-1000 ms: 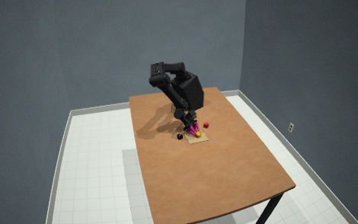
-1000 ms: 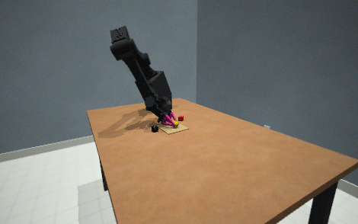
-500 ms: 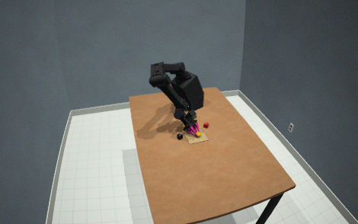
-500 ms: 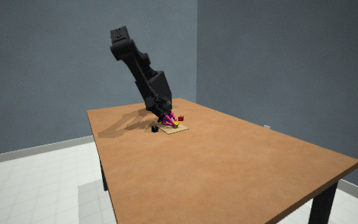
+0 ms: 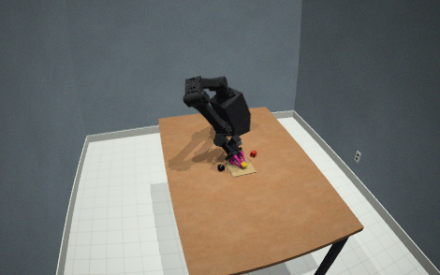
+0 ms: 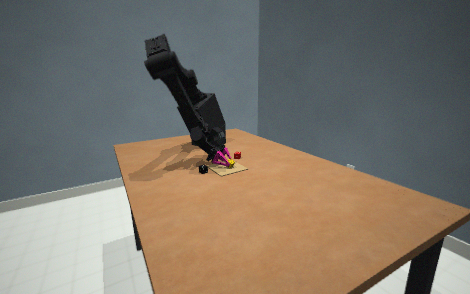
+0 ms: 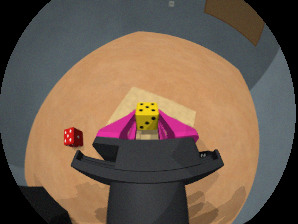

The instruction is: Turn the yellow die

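Right now the yellow die is right at my hand. From my hand the other things lie so: red die: 90 mm behind, 110 mm to the left, 10 mm below; then tan mat: 10 mm behind, 10 mm to the right, 20 mm below; then black die: 30 mm behind, 120 mm to the right, 10 mm below.
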